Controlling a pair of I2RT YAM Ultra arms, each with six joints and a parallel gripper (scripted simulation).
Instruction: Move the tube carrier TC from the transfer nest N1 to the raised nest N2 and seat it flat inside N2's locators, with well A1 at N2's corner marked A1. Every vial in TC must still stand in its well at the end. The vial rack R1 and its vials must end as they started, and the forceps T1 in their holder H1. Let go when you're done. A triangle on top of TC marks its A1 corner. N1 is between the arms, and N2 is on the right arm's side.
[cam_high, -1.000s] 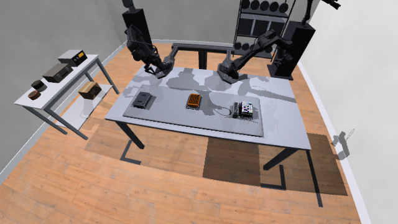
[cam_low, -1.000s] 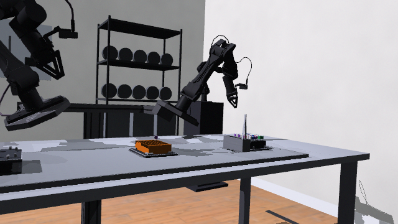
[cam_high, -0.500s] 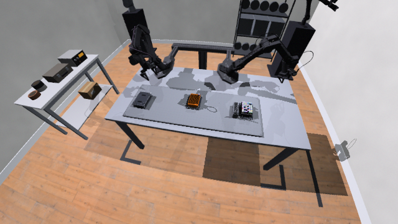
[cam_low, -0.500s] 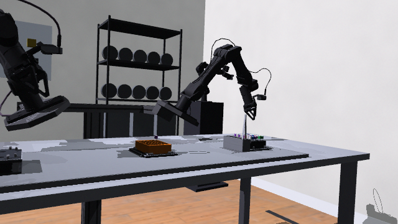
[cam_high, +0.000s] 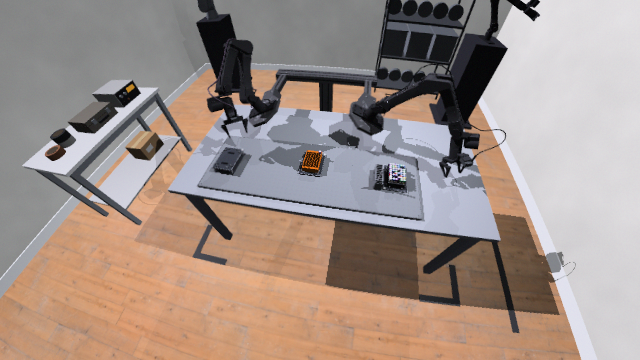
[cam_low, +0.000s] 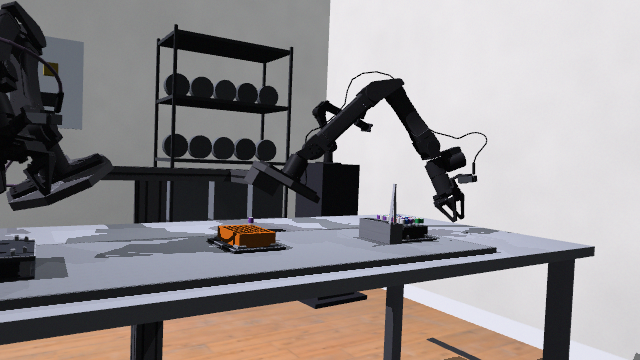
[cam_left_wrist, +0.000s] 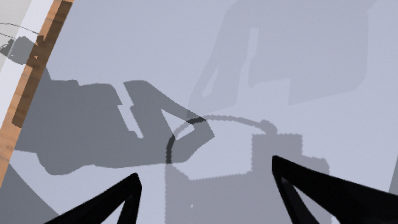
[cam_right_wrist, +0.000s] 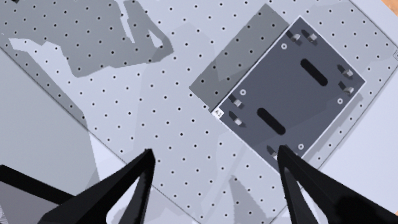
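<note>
The orange tube carrier TC lies 6 cm ahead of my right hand, 42 cm to the left of it and 10 cm below it. Also, from my right hand: raised nest N2: 10 cm ahead, 5 cm to the right, 9 cm below; then transfer nest N1: 6 cm ahead, 42 cm to the left, 12 cm below; then A1 mark: 3 cm ahead, 1 cm to the left, 9 cm below.
</note>
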